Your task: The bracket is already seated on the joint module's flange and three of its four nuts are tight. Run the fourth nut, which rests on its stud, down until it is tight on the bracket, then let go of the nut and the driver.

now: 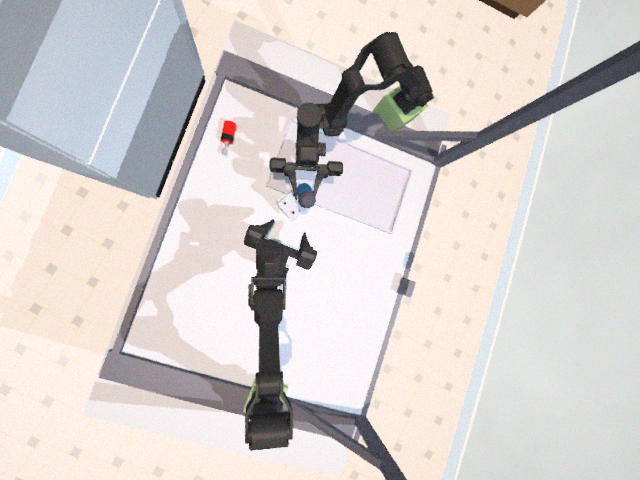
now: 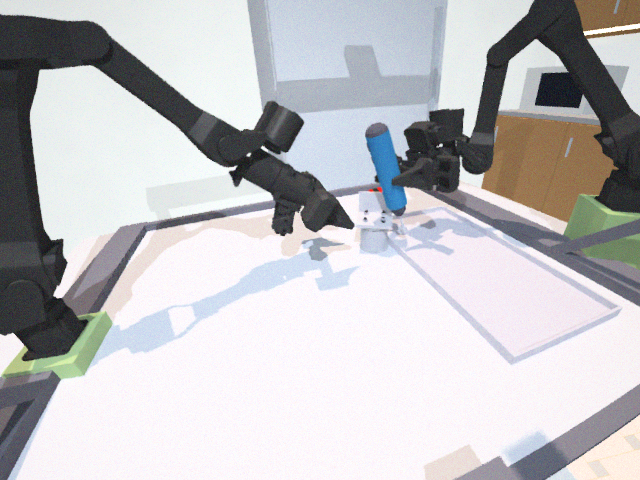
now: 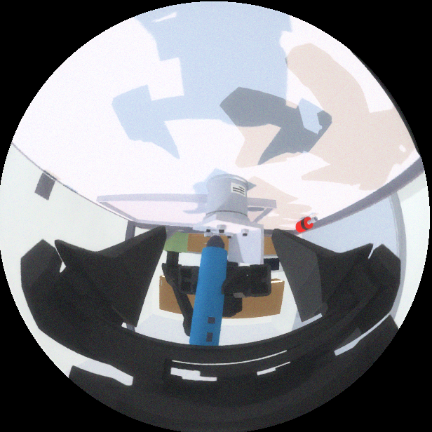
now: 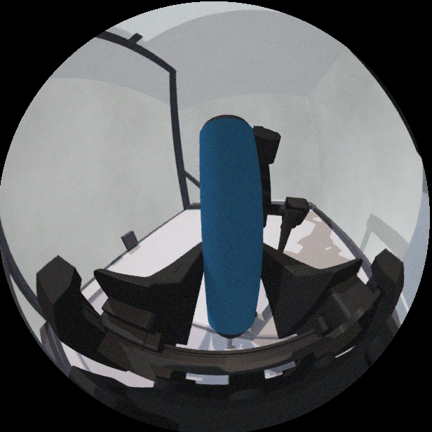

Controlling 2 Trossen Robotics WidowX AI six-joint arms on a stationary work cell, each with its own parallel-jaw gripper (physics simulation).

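Places are measured from the left arm's base along level axes (x ahead, y left, z up), in centimetres.
Pixels of known places: left gripper, fingertip midpoint: [image 1: 289, 226] [image 2: 345, 218]; right gripper, fingertip midpoint: [image 2: 383, 181]; left arm's base at its link origin: [image 1: 265, 400] [image 2: 57, 340]; right arm's base at its link origin: [image 1: 406, 100] [image 2: 621, 205].
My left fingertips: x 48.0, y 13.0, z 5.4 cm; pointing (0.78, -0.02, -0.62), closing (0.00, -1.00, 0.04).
For each thing: its top centre in the pictures, then the offset to it from my left fingertips.
- blue driver at its top centre: [image 2: 395, 118] [image 1: 311, 182] dx +9.4, dy -0.1, dz +17.3 cm
- grey joint module at its top centre: [image 2: 374, 214] dx +6.6, dy +1.2, dz -0.8 cm
- shallow pale tray at its top centre: [image 2: 466, 252] [image 1: 342, 177] dx +21.4, dy -9.7, dz -6.6 cm
- black tool at its top centre: [image 1: 226, 136] dx +17.5, dy +26.3, dz -4.8 cm
A blue driver [image 1: 303, 189] [image 2: 386, 167] [image 3: 209, 290] [image 4: 231, 225] stands tilted, its handle between the fingers of my right gripper [image 1: 305, 192] [image 2: 387, 180] [image 4: 230, 246]. Its thin shaft points down beside the white bracket [image 1: 287, 206] [image 2: 369, 198] [image 3: 248, 245]. The bracket sits on the grey joint module [image 2: 373, 241] [image 3: 226, 197]. Small dark-tipped nuts or studs [image 3: 245, 232] show at its base. Which nut rests under the driver, and whether it is tight, I cannot tell. My left gripper [image 1: 288, 228] [image 3: 220, 233] is open and empty, facing the bracket from a short distance.
A shallow pale tray [image 1: 401, 200] [image 2: 454, 303] lies beside the joint module. A red and black tool [image 1: 228, 129] [image 3: 303, 224] lies near the table's far edge. Dark frame rails border the table, and a large grey-blue cabinet [image 1: 124, 93] stands outside them.
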